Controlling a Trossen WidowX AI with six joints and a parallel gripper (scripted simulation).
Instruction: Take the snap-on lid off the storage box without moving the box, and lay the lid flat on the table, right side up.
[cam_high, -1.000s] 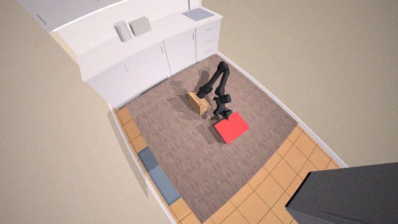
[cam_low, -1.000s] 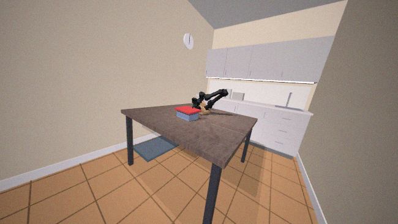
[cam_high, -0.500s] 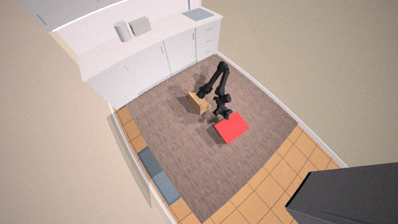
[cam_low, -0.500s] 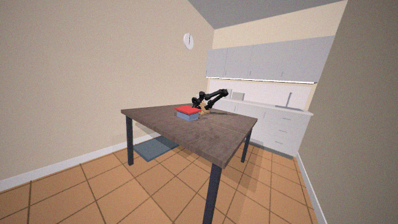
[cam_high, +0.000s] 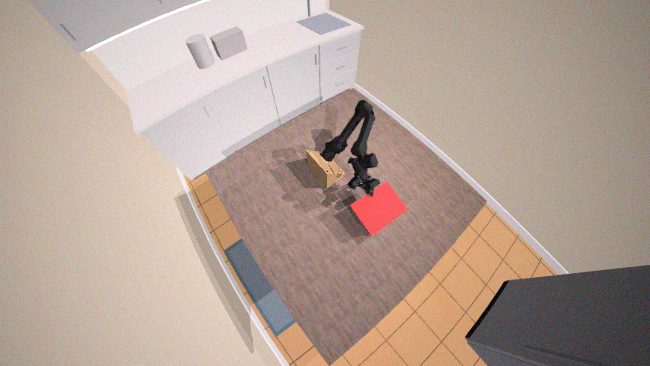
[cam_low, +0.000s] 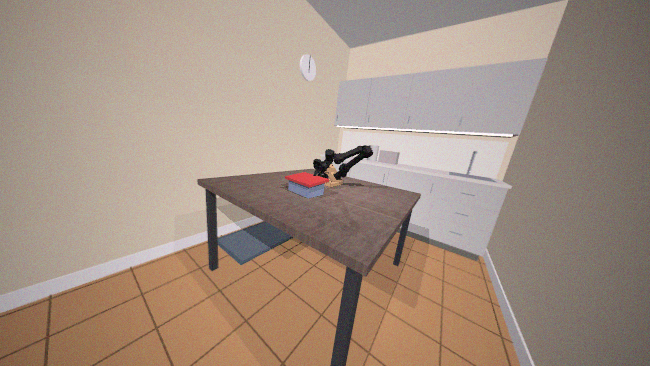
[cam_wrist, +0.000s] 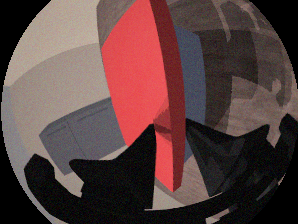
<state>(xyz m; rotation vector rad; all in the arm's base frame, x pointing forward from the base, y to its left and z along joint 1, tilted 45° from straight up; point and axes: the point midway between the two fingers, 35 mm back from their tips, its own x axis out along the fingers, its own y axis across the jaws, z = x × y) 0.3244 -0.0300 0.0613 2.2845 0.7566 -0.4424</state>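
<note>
Right now my gripper tip is 80 mm short of the red lid and 10 mm to the left of it. Round my gripper tip: blue storage box: 80 mm ahead, 60 mm below, 10 mm to the right.
</note>
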